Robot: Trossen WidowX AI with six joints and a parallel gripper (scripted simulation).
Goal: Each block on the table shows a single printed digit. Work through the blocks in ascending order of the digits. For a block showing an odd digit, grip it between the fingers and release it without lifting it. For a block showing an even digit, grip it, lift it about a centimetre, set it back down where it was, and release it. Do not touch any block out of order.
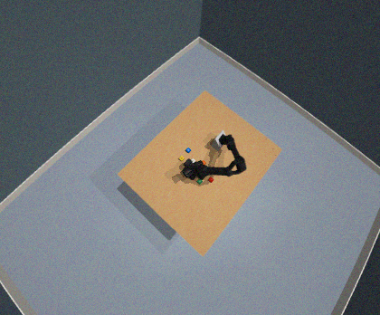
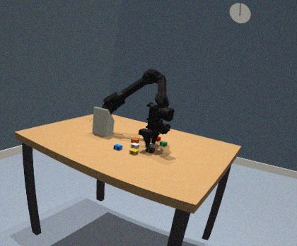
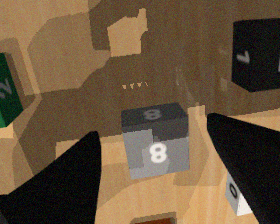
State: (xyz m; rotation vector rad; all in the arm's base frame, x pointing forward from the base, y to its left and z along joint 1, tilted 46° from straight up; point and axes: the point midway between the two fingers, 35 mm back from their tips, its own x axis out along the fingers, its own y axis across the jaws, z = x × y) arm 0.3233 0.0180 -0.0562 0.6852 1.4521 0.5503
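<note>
My gripper tip is 1 cm past the grey block. The rest, counted from my gripper tip: white block 6 cm behind, 6 cm to the right; green block 4 cm ahead, 8 cm to the left; black block 3 cm ahead, 7 cm to the right.
</note>
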